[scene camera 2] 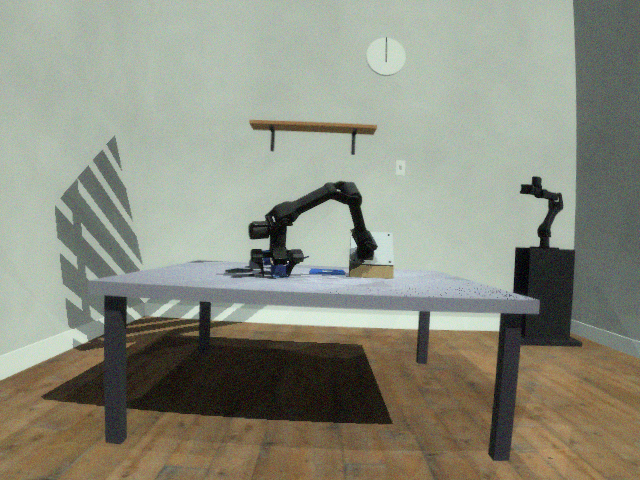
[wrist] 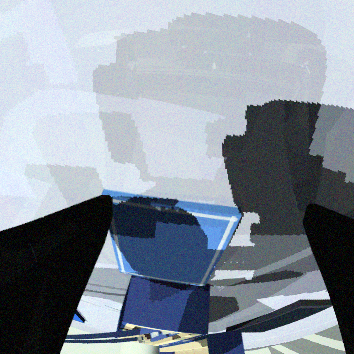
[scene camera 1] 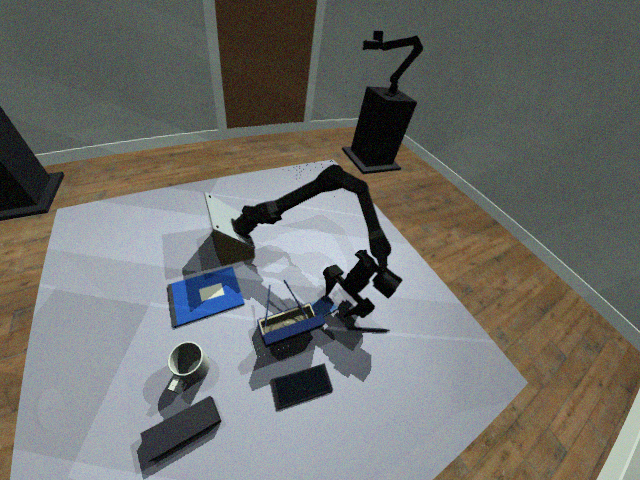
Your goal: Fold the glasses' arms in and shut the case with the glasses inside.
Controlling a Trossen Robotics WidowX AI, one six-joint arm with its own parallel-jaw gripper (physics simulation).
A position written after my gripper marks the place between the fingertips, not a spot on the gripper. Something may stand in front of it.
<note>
My gripper (scene camera 1: 335, 305) is open and touches a blue cloth with pale rim (wrist: 173, 240). The table carries a mug (scene camera 1: 189, 363), a blue book (scene camera 1: 195, 298), a dark tablet (scene camera 1: 289, 389) and a dark box (scene camera 1: 171, 433). Further things: a glasses (wrist: 154, 333).
My gripper shows as well in scene camera 2 (scene camera 2: 275, 276) and in the wrist view (wrist: 213, 211). The wrist view misses the dark box, which is hidden by a blue glasses case.
</note>
